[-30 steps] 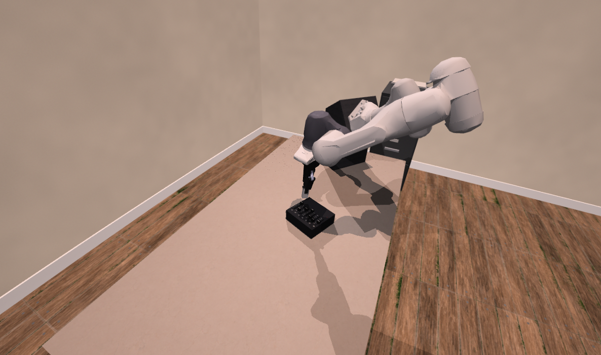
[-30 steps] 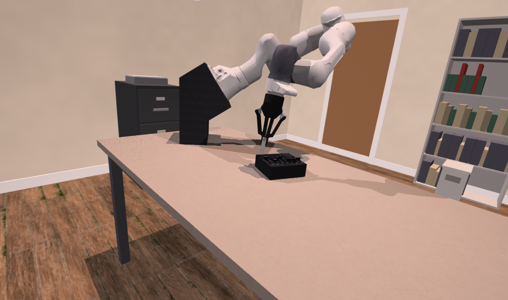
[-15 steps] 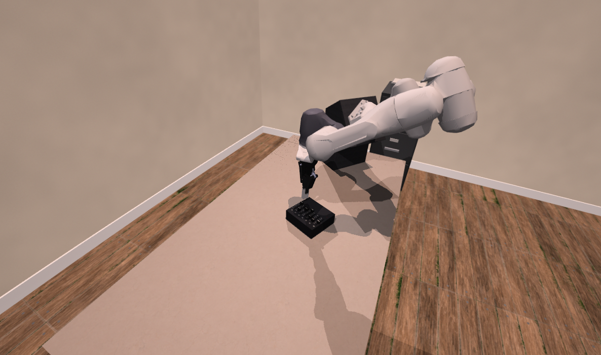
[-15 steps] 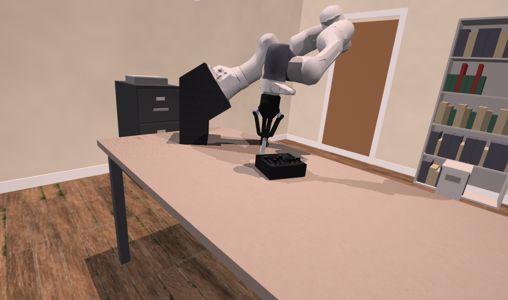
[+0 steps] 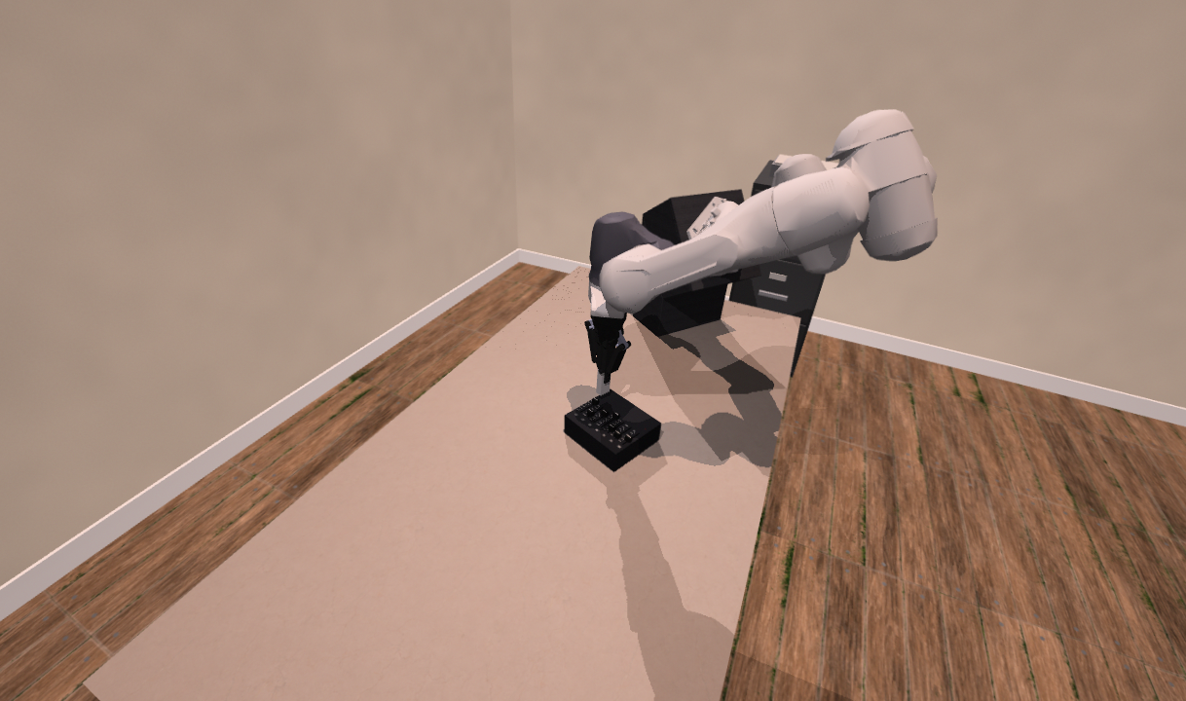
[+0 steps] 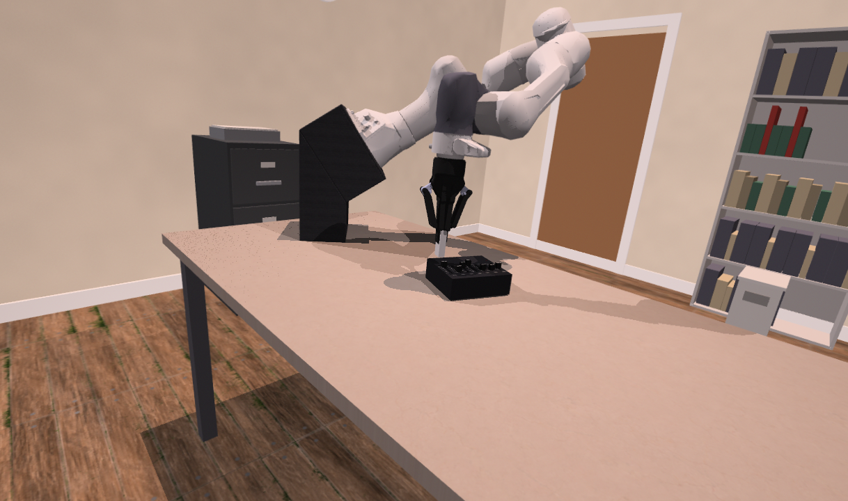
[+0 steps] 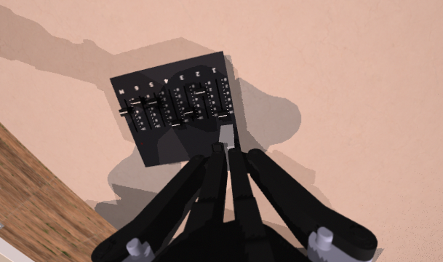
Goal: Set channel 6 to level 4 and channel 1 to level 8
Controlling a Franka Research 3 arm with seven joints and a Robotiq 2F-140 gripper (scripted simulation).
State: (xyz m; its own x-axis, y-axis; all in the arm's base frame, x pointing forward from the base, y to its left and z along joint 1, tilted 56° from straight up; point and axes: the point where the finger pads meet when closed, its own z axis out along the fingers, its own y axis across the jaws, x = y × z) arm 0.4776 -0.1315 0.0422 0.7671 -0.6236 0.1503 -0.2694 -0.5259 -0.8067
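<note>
My hand is 20 mm short of the channel 1 fader cap and 40 mm above it. The rest, counted from my hand: channel 6 fader cap: 90 mm ahead, 90 mm to the left, 40 mm below.
</note>
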